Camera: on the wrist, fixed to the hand. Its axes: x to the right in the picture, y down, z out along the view.
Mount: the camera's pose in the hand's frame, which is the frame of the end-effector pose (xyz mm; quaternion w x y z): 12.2 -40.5 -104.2 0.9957 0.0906 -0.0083 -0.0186
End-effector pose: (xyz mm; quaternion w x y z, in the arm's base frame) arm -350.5 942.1 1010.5 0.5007 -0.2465 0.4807 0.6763
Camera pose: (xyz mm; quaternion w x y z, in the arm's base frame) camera -333.5 855.5 940.8 0.5375 -0.2034 0.5312 0.6226
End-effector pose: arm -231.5 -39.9 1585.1 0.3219 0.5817 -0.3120 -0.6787
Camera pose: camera -132.7 -30.5 1532.2 0.2526 0.6085 -0.3640 -0.6583
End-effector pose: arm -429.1 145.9 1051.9 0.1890 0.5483 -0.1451 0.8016
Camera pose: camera -500.3 229.4 1027.2 0.1522 0.5724 -0.0632 0.8032
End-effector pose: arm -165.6 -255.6 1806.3 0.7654 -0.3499 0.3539 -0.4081
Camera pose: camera -262.0 -309.0 1784.0 0.7891 -0.2890 0.3025 -0.4497
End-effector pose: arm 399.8 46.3 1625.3 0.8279 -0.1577 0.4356 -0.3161
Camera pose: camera 303.7 9.3 1580.0 0.8364 -0.0927 0.3953 -0.3683
